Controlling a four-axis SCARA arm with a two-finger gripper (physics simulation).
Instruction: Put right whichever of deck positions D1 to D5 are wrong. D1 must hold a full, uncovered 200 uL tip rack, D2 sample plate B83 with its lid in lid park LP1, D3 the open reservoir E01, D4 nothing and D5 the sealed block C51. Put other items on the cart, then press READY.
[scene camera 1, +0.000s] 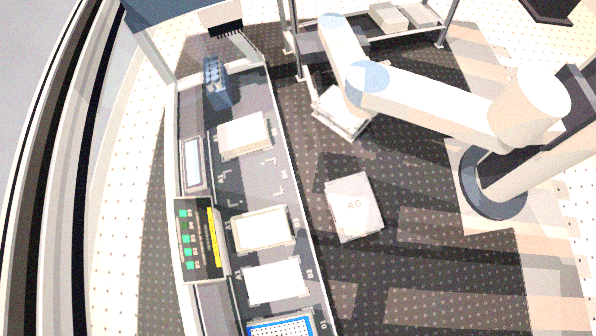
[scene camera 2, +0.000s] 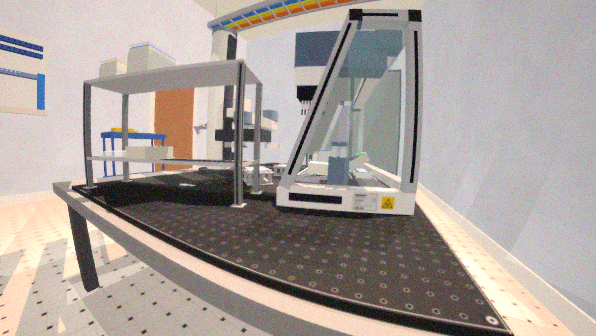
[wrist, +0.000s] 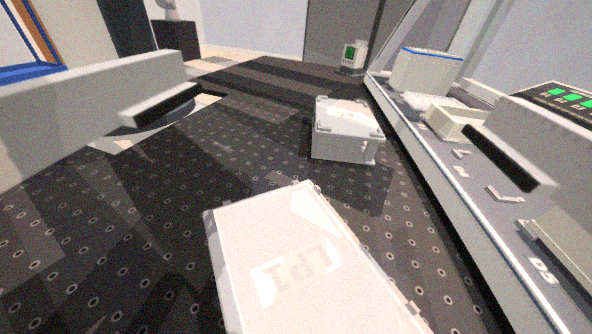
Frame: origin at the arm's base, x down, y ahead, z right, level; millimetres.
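Where they show: gripper, fingertip midpoint: (scene camera 2: 261, 145) (wrist: 330, 90); arm's base at its link origin: (scene camera 1: 492, 180) (scene camera 2: 218, 171).
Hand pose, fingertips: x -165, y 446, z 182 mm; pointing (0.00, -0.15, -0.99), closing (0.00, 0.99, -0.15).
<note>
Things, the pixels of their top centre, and the offset from my fingertips. "pt": a spot on its surface instead.
- clear lid at its top centre: (wrist: 300, 262) (scene camera 1: 342, 105) dx +94, dy +7, dz +44 mm
- uncovered tip rack with a blue top, top centre: (wrist: 431, 51) (scene camera 2: 329, 149) dx +9, dy +171, dz -521 mm
- white plate at its top centre: (scene camera 1: 273, 281) (wrist: 438, 100) dx +92, dy +197, dz -400 mm
- open cream reservoir at its top centre: (scene camera 1: 259, 228) (wrist: 477, 116) dx +75, dy +223, dz -278 mm
- pale block at its top centre: (scene camera 1: 240, 131) (scene camera 2: 324, 162) dx +59, dy +273, dz -36 mm
- cart at a spot on its surface: (scene camera 2: 239, 135) pt dx -19, dy +167, dz +350 mm
- READY button at a spot on its surface: (wrist: 350, 52) pt dx +69, dy -41, dz -769 mm
- status panel at a spot on its surface: (scene camera 1: 202, 250) pt dx +43, dy +346, dz -335 mm
My gripper (wrist: 330, 90) is open and empty, above the LP1 stand; in scene camera 1 the arm hides the fingers. A clear lid (wrist: 280, 225) lies on the LP1 stand (scene camera 1: 336, 111), its label showing through. D1 holds an uncovered tip rack with a blue top (scene camera 1: 280, 327) (wrist: 425, 72). D2 holds a white plate (scene camera 1: 275, 281) and D3 an open cream reservoir (scene camera 1: 262, 229) (wrist: 440, 122). D4 shows bare corner brackets. D5 holds a pale block (scene camera 1: 244, 135). Pale boxes (scene camera 1: 389, 17) (scene camera 2: 149, 152) sit on the cart (scene camera 2: 239, 135). The READY button (wrist: 350, 52) stands at the far end.
The RG stand (scene camera 1: 354, 206) (wrist: 345, 140) is beside the deck. A blue tube rack (scene camera 1: 217, 82) (scene camera 2: 338, 170) stands beyond D5. The status panel (scene camera 1: 202, 250) shows green for D1, D2, D3 and D5, dark for D4. More boxes (scene camera 2: 150, 57) are on the cart's top.
</note>
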